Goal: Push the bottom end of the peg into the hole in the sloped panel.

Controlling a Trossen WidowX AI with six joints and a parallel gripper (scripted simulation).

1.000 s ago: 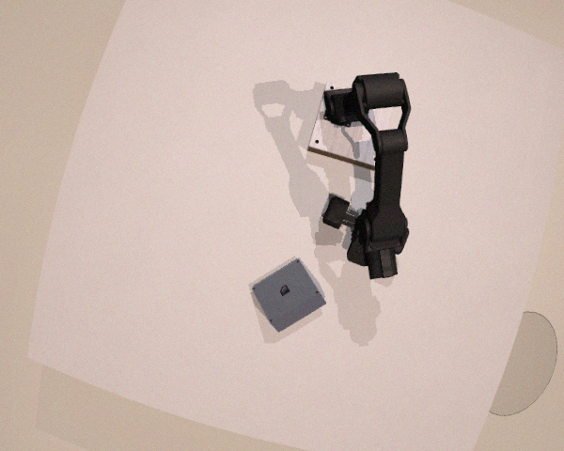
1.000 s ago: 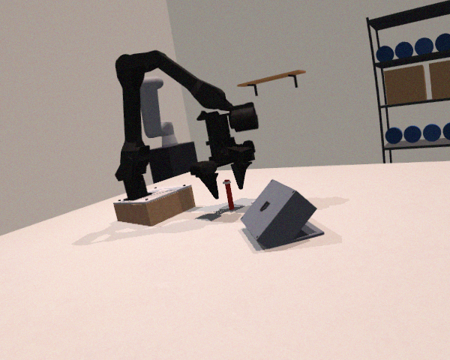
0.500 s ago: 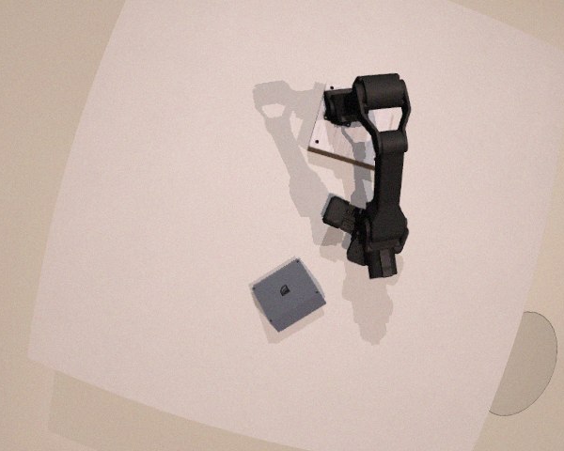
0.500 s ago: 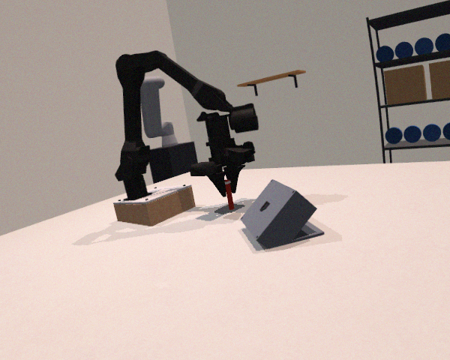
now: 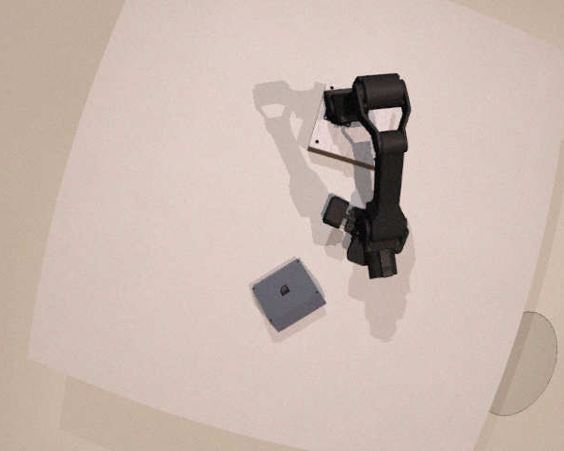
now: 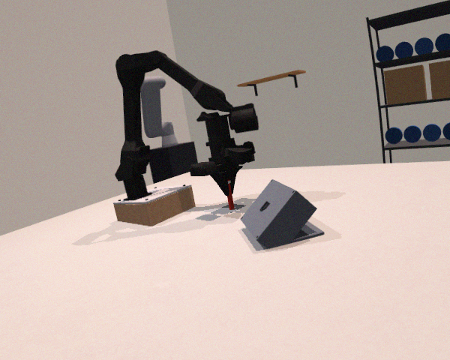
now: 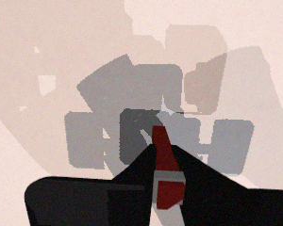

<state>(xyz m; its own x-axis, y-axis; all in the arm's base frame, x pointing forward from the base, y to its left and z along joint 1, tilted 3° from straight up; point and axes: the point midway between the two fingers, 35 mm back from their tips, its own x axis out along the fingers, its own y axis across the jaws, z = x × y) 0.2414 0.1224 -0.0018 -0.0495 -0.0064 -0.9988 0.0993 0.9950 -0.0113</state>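
My gripper tip is now 20 cm short of the sloped grey panel and 11 cm to the left of it. From my gripper tip the other things lie so: red peg (2 cm above).
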